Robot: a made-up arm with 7 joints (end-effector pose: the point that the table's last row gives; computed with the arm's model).
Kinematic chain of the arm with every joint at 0, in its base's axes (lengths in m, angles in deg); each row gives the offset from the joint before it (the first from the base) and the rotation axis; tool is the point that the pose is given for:
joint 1: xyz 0 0 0.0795 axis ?
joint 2: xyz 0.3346 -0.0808 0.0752 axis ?
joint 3: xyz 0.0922 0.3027 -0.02 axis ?
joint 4: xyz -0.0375 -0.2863 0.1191 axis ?
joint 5: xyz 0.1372 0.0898 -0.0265 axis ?
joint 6: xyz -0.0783 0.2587 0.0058 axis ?
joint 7: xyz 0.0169 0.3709 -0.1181 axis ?
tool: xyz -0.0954 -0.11 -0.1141
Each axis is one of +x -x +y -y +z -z.
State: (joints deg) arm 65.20 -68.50 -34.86 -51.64 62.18 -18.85 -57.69
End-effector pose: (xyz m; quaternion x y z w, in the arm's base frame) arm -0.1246 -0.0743 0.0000 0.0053 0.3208 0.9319 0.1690
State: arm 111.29 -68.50 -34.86 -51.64 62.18 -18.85 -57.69
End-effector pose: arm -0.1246 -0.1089 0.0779 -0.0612 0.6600 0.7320 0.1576
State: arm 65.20 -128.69 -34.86 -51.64 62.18 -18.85 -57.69
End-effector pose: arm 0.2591 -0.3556 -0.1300 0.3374 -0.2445 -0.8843 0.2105
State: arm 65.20 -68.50 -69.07 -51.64 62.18 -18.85 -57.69
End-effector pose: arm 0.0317 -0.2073 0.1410 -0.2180 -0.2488 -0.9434 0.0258
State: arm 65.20 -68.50 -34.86 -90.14 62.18 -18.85 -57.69
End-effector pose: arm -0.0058 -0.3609 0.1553 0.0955 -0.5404 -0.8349 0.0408
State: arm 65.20 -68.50 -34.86 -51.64 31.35 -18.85 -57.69
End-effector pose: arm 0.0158 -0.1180 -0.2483 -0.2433 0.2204 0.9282 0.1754
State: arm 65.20 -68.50 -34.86 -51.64 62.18 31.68 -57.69
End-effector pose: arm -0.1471 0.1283 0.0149 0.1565 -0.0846 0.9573 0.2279
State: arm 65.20 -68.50 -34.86 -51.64 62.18 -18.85 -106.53
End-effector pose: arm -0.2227 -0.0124 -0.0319 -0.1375 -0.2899 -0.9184 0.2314
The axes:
joint 1: -x
joint 2: +y
joint 3: -x
joint 4: -z
joint 5: +x
joint 6: -y
joint 7: -z

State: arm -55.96 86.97 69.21 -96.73 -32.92 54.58 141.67
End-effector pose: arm 0.2302 -0.7159 0.3109 0.2331 0.5538 0.2031 0.7731
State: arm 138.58 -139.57 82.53 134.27 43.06 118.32 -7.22
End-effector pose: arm -0.3161 -0.7504 0.0254 -0.7708 0.3776 0.3923 0.3306
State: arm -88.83 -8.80 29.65 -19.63 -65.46 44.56 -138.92
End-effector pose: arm 0.6781 0.4116 0.1460 -0.4993 -0.1237 0.8124 0.2745
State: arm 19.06 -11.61 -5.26 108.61 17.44 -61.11 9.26
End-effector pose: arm 0.9758 0.0357 0.4834 0.4648 0.1005 -0.6508 0.5919
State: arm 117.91 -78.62 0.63 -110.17 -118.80 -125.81 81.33
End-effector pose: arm 0.9999 0.1164 0.1500 0.0222 -0.9870 0.1080 0.1171
